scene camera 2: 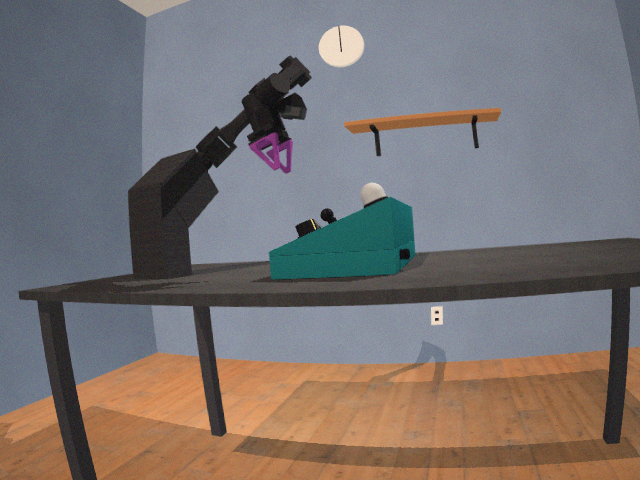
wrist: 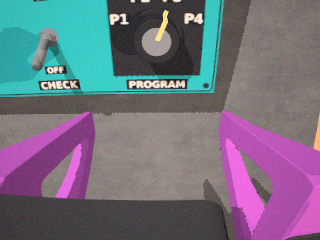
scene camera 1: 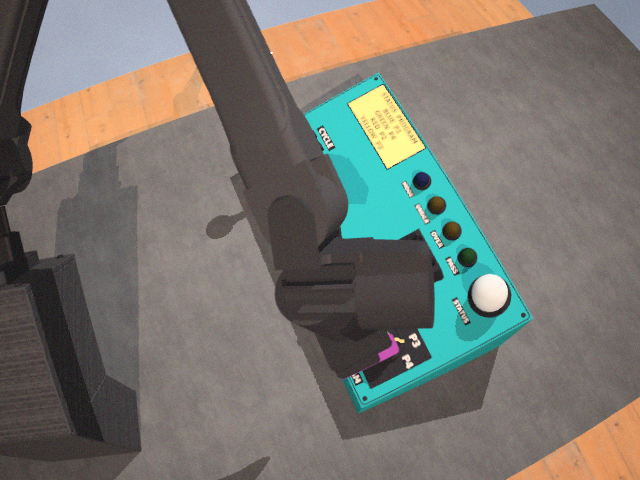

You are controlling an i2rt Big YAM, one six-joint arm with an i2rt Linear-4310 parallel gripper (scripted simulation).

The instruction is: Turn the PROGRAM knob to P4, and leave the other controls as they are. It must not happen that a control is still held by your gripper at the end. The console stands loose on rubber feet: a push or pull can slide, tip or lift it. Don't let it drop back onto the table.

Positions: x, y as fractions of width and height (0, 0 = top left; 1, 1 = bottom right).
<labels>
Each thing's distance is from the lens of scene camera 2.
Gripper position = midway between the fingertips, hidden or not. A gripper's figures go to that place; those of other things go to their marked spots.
my gripper (scene camera 2: 0.44, 0.36): 0.97 m
teal console (scene camera 2: 0.58, 0.51): 0.84 m
</labels>
